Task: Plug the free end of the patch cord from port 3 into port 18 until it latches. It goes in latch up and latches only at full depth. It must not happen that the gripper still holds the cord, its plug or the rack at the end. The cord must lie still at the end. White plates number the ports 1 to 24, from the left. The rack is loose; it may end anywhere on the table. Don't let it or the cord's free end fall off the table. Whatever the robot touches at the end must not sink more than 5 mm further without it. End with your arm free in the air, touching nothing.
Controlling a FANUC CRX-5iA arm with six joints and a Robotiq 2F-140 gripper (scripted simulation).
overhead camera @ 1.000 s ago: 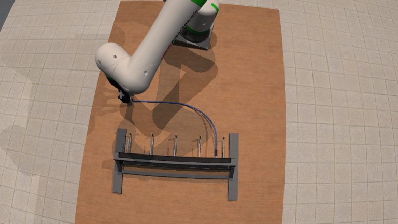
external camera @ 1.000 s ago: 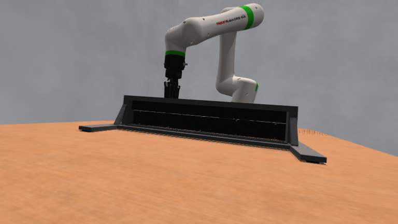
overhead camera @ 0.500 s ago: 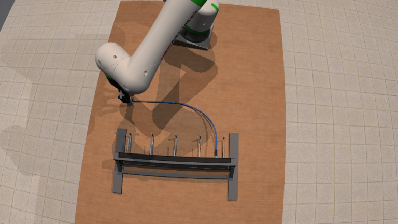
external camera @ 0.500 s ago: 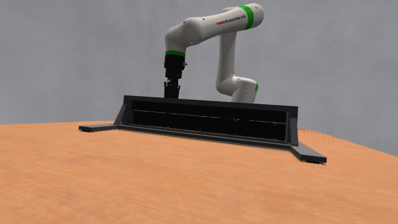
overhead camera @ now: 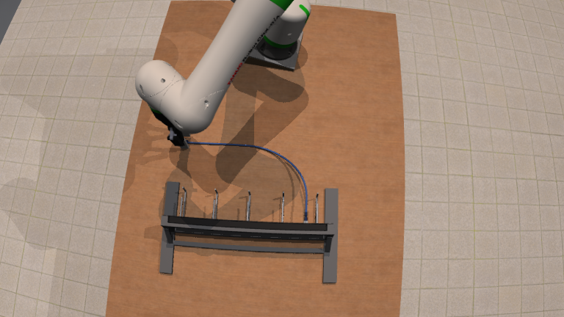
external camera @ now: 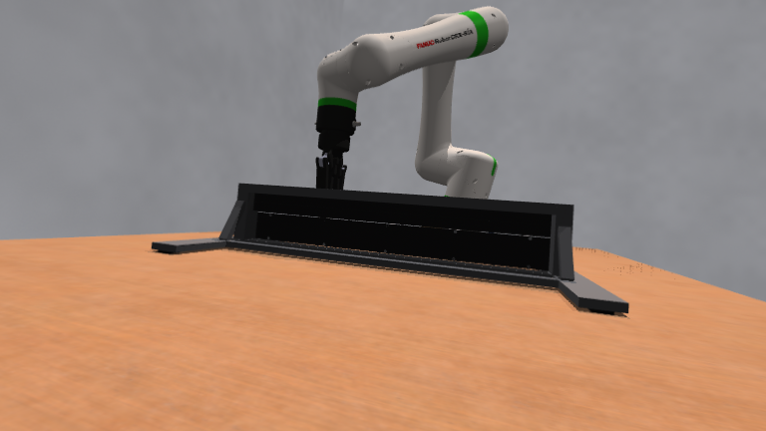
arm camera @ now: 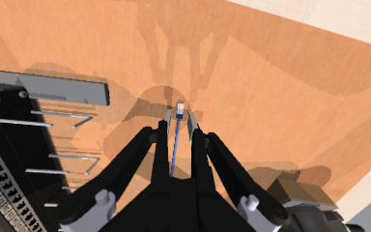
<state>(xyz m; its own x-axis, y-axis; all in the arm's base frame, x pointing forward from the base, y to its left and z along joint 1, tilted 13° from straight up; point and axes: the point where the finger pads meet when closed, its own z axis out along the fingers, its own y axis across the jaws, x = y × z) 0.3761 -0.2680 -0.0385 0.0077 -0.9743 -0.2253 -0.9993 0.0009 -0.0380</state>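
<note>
Now: hand 40 mm above the grey cord plug and 10 mm to the left of it.
</note>
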